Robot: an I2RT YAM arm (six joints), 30 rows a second.
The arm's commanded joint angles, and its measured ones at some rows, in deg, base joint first. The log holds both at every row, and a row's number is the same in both.
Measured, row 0:
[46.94 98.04 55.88 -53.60 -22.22 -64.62]
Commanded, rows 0 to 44:
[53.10 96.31 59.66 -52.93 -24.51 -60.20]
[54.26 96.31 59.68 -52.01 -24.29 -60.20]
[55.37 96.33 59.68 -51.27 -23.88 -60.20]
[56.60 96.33 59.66 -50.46 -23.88 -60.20]
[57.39 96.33 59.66 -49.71 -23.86 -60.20]
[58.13 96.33 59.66 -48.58 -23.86 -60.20]
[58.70 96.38 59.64 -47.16 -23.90 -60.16]
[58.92 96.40 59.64 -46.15 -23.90 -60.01]
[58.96 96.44 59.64 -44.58 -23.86 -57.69]
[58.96 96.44 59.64 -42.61 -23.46 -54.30]
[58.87 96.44 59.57 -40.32 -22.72 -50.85]
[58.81 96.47 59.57 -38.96 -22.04 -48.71]
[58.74 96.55 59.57 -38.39 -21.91 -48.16]
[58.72 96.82 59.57 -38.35 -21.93 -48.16]
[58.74 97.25 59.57 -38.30 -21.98 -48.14]
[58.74 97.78 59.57 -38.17 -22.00 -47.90]
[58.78 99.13 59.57 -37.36 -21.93 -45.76]
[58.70 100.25 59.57 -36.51 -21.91 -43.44]
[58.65 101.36 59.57 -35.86 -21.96 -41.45]
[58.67 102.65 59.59 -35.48 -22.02 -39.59]
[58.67 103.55 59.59 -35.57 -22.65 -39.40]
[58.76 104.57 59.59 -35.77 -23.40 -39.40]
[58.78 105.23 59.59 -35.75 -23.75 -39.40]
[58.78 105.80 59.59 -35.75 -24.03 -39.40]
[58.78 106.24 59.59 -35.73 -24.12 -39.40]
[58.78 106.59 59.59 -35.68 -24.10 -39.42]
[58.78 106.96 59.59 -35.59 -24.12 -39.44]
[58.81 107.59 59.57 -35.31 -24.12 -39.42]
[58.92 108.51 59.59 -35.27 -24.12 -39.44]
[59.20 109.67 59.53 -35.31 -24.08 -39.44]
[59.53 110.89 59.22 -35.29 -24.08 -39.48]
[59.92 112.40 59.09 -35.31 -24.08 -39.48]
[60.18 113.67 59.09 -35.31 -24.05 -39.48]
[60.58 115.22 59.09 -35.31 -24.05 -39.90]
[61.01 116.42 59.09 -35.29 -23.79 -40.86]
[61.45 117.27 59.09 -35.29 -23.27 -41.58]
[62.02 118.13 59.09 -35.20 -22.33 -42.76]
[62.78 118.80 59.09 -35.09 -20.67 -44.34]
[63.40 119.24 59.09 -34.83 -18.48 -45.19]
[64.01 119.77 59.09 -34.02 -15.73 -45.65]
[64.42 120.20 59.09 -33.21 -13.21 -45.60]
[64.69 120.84 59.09 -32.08 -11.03 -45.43]
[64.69 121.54 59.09 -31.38 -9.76 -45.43]
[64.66 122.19 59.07 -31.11 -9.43 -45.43]
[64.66 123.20 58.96 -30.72 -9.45 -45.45]
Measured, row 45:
[63.79 111.59 64.23 -29.89 -19.66 -45.25]
